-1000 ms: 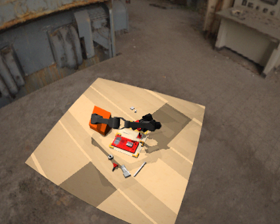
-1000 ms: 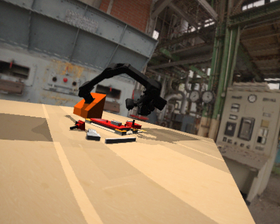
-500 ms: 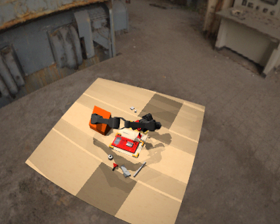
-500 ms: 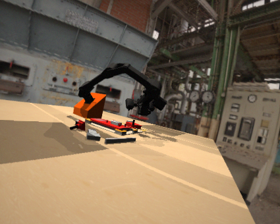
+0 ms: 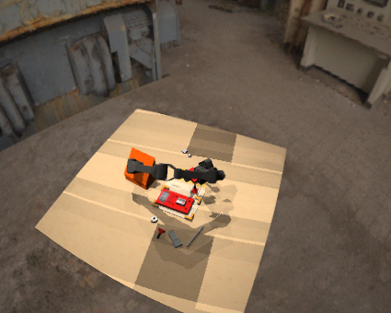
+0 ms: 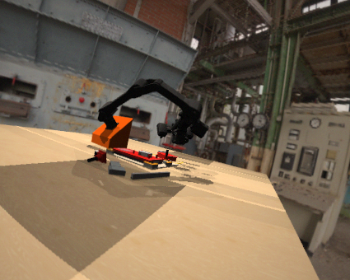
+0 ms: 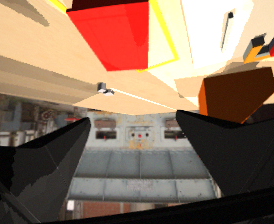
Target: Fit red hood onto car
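Now: the red hood 100 mm below my gripper tip and 20 mm to the left of it. Round my gripper tip: thin grey rod: 350 mm to the right, 190 mm ahead, 100 mm below.
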